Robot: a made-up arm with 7 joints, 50 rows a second.
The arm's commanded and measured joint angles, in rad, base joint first. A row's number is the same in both.
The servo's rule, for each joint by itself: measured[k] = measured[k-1] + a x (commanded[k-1-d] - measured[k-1]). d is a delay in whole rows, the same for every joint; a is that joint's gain. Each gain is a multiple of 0.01, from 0.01 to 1. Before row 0 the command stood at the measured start. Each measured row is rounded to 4 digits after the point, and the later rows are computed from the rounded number. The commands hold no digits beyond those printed.
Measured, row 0:
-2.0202, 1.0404, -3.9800, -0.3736, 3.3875, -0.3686, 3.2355
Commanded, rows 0 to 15:
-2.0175, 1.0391, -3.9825, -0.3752, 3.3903, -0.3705, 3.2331
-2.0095, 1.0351, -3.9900, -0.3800, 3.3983, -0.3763, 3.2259
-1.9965, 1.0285, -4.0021, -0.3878, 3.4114, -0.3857, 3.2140
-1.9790, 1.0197, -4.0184, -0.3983, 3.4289, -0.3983, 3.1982
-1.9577, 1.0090, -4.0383, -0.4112, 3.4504, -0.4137, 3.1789
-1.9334, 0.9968, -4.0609, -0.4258, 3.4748, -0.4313, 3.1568
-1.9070, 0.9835, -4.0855, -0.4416, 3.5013, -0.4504, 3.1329
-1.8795, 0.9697, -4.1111, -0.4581, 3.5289, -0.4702, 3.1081
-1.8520, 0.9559, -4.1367, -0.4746, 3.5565, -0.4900, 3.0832
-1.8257, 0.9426, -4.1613, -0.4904, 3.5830, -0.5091, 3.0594
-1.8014, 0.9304, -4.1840, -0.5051, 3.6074, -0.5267, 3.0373
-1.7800, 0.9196, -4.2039, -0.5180, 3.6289, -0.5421, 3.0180
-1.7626, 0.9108, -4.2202, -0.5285, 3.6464, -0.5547, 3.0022
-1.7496, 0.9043, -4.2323, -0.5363, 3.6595, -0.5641, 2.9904
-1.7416, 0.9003, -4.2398, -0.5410, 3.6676, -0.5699, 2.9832
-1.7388, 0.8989, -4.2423, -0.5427, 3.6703, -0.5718, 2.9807
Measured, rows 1 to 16:
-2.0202, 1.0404, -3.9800, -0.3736, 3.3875, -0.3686, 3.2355
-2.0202, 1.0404, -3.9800, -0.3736, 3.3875, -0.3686, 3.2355
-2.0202, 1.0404, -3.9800, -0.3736, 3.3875, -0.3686, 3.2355
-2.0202, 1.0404, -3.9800, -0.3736, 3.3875, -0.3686, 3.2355
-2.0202, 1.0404, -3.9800, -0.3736, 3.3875, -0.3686, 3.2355
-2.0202, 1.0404, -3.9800, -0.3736, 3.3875, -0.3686, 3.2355
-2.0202, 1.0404, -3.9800, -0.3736, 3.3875, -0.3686, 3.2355
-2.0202, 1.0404, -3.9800, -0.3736, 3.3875, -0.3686, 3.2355
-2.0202, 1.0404, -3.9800, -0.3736, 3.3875, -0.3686, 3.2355
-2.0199, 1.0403, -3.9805, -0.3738, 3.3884, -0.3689, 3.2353
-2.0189, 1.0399, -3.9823, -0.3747, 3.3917, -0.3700, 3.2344
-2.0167, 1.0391, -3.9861, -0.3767, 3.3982, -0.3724, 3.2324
-2.0129, 1.0377, -3.9922, -0.3799, 3.4083, -0.3763, 3.2290
-2.0074, 1.0357, -4.0010, -0.3846, 3.4222, -0.3819, 3.2240
-2.0000, 1.0330, -4.0124, -0.3908, 3.4396, -0.3893, 3.2173
-1.9907, 1.0295, -4.0263, -0.3984, 3.4600, -0.3985, 3.2089
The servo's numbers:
d 9
a 0.10 0.07 0.19 0.15 0.33 0.15 0.10

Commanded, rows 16 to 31:
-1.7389, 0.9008, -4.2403, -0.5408, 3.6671, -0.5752, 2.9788
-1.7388, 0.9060, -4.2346, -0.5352, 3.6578, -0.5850, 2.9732
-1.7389, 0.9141, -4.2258, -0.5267, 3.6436, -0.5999, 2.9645
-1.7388, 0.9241, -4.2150, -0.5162, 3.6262, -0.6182, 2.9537
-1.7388, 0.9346, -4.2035, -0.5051, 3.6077, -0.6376, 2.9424
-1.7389, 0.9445, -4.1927, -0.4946, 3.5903, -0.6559, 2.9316
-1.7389, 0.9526, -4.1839, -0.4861, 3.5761, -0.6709, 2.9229
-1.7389, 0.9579, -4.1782, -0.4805, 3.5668, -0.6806, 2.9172
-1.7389, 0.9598, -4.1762, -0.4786, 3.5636, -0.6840, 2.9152
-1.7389, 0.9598, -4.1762, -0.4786, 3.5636, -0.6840, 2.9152
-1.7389, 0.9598, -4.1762, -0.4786, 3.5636, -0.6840, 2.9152
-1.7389, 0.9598, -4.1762, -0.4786, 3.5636, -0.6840, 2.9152
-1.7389, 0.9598, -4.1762, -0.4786, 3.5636, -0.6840, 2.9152
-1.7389, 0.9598, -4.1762, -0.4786, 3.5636, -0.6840, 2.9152
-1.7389, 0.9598, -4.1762, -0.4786, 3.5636, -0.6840, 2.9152
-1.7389, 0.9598, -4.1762, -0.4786, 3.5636, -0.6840, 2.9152
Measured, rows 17 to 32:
-1.9796, 1.0253, -4.0424, -0.4074, 3.4827, -0.4093, 3.1988
-1.9668, 1.0204, -4.0603, -0.4175, 3.5071, -0.4214, 3.1872
-1.9527, 1.0150, -4.0795, -0.4284, 3.5321, -0.4346, 3.1744
-1.9376, 1.0091, -4.0994, -0.4399, 3.5569, -0.4484, 3.1607
-1.9218, 1.0028, -4.1193, -0.4516, 3.5807, -0.4625, 3.1464
-1.9059, 0.9964, -4.1385, -0.4631, 3.6024, -0.4763, 3.1320
-1.8903, 0.9900, -4.1563, -0.4741, 3.6212, -0.4895, 3.1178
-1.8754, 0.9837, -4.1722, -0.4841, 3.6365, -0.5016, 3.1043
-1.8617, 0.9778, -4.1855, -0.4929, 3.6477, -0.5121, 3.0919
-1.8494, 0.9724, -4.1959, -0.5001, 3.6541, -0.5216, 3.0806
-1.8383, 0.9678, -4.2033, -0.5054, 3.6553, -0.5311, 3.0699
-1.8284, 0.9640, -4.2076, -0.5086, 3.6514, -0.5414, 3.0594
-1.8194, 0.9612, -4.2090, -0.5097, 3.6431, -0.5529, 3.0488
-1.8113, 0.9593, -4.2080, -0.5090, 3.6314, -0.5656, 3.0382
-1.8041, 0.9583, -4.2051, -0.5068, 3.6178, -0.5791, 3.0275
-1.7976, 0.9579, -4.2011, -0.5037, 3.6040, -0.5929, 3.0170

